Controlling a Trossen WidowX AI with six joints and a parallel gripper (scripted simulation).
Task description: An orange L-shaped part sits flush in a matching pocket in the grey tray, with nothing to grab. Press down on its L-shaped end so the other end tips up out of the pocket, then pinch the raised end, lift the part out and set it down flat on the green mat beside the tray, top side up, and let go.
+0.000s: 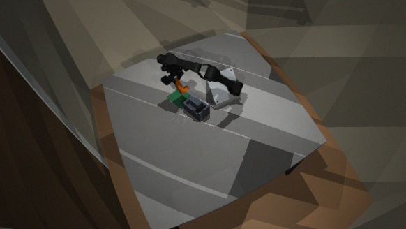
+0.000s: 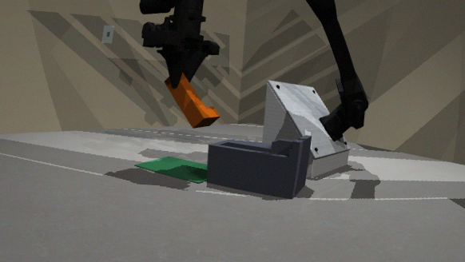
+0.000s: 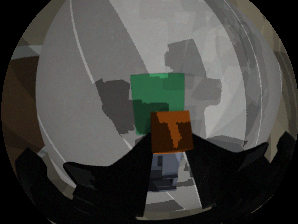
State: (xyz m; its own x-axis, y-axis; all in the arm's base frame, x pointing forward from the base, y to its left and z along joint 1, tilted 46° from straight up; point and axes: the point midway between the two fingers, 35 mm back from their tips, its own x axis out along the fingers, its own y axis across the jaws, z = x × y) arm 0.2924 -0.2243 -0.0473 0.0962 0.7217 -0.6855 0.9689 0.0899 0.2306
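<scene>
Right now my gripper tip is 17 cm above the green mat and 2 cm to the right of it. The rest, counted from my gripper tip: orange part: 3 cm to the left, 3 cm below, 2 cm behind.
</scene>
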